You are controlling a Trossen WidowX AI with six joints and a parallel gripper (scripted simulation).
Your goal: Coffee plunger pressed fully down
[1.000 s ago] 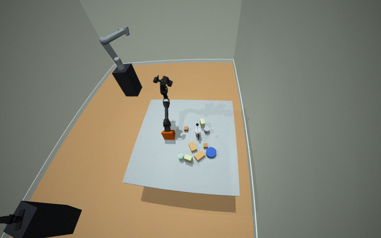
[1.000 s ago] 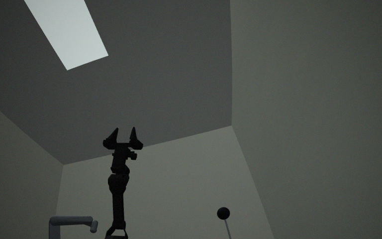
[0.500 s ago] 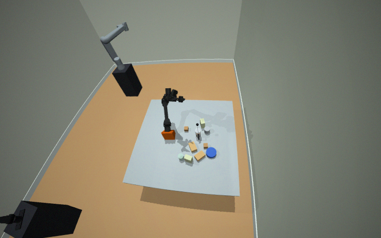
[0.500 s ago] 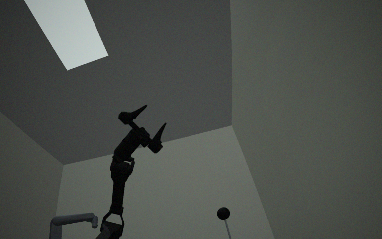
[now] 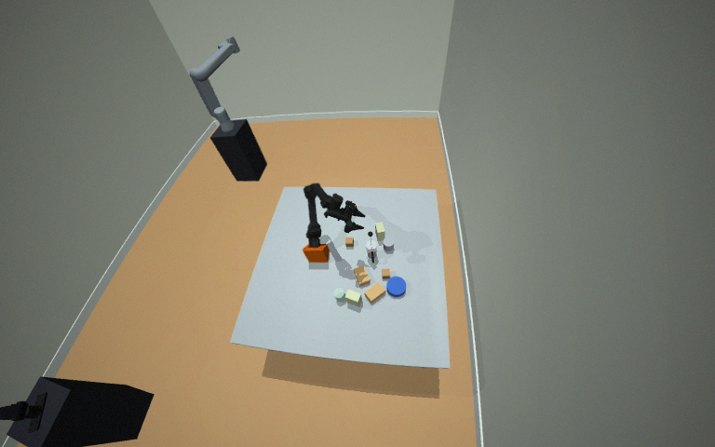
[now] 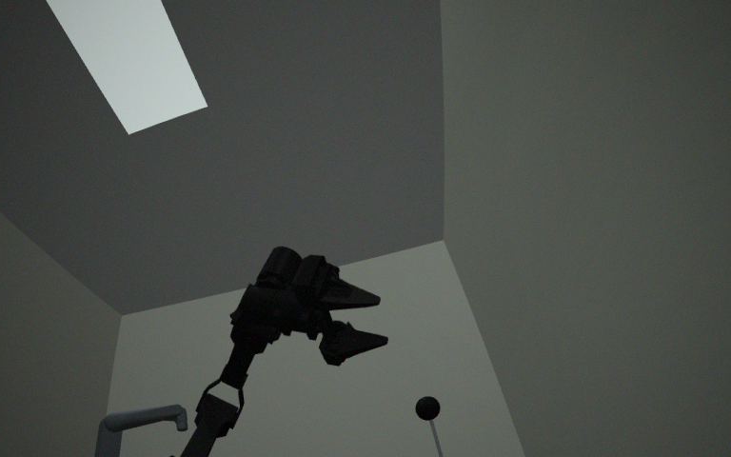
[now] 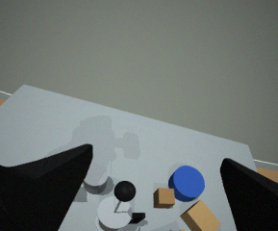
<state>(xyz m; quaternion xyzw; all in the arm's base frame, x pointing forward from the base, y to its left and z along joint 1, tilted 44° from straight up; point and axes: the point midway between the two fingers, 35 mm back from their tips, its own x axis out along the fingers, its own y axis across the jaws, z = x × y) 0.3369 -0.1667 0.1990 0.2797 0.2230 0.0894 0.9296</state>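
Now: the coffee plunger 3 cm ahead of my gripper tip, 1 cm to the left of it and 20 cm below it. From my gripper tip the other things lie so: grey cylinder (13 cm ahead, 8 cm to the left, 36 cm below); then blue disc (19 cm ahead, 22 cm to the right, 37 cm below); then coffee press (3 cm ahead, 1 cm to the right, 26 cm below).
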